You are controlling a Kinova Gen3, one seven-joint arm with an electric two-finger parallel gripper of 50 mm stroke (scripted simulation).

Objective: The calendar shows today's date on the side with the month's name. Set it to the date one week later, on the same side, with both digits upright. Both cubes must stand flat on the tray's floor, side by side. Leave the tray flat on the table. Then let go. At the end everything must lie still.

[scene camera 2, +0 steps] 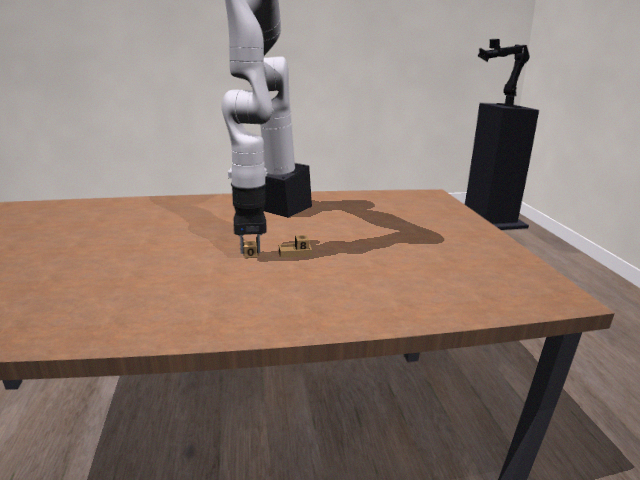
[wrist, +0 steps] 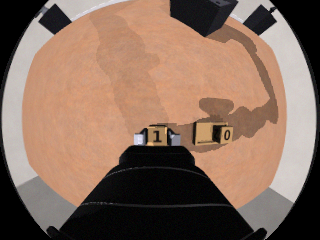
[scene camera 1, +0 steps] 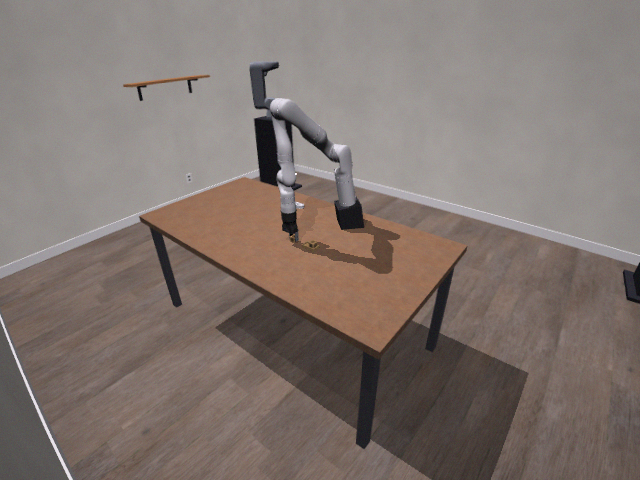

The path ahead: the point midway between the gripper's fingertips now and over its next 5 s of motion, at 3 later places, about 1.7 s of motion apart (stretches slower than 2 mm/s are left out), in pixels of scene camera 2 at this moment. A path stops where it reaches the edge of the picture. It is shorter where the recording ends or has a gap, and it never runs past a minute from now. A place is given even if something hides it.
My gripper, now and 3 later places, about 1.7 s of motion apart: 250, 251; 250, 217; 303, 217; 302, 234
